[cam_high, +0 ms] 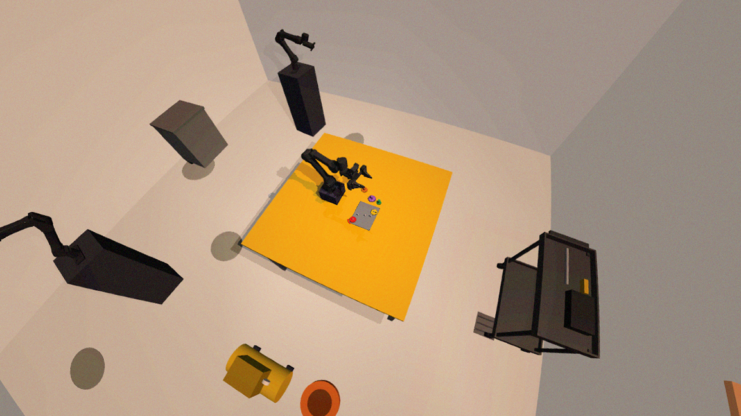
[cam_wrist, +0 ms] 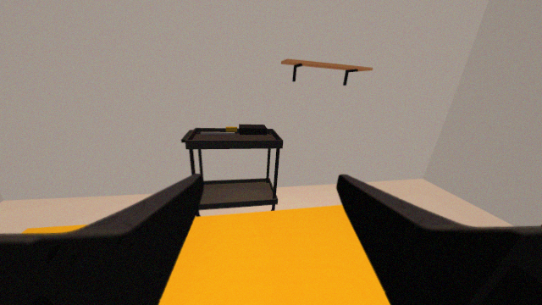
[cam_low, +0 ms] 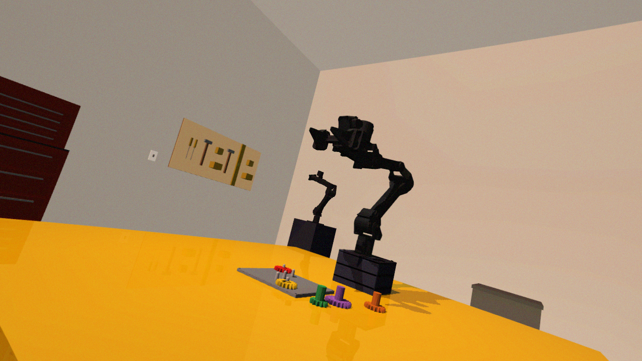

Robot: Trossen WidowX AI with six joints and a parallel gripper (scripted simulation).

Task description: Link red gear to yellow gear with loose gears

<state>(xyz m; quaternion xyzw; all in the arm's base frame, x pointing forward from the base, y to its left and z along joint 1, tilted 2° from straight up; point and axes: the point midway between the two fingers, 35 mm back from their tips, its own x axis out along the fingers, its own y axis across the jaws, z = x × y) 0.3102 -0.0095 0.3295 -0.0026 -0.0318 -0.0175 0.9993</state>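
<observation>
The purple gear lies 41 cm below my gripper tip, 14 cm to the left of it and 6 cm behind it. Also, from my gripper tip: green gear: 41 cm below, 14 cm to the left, 1 cm ahead; then orange gear: 41 cm below, 19 cm to the left, 16 cm behind; then red gear: 41 cm below, 10 cm to the right, 9 cm behind.
</observation>
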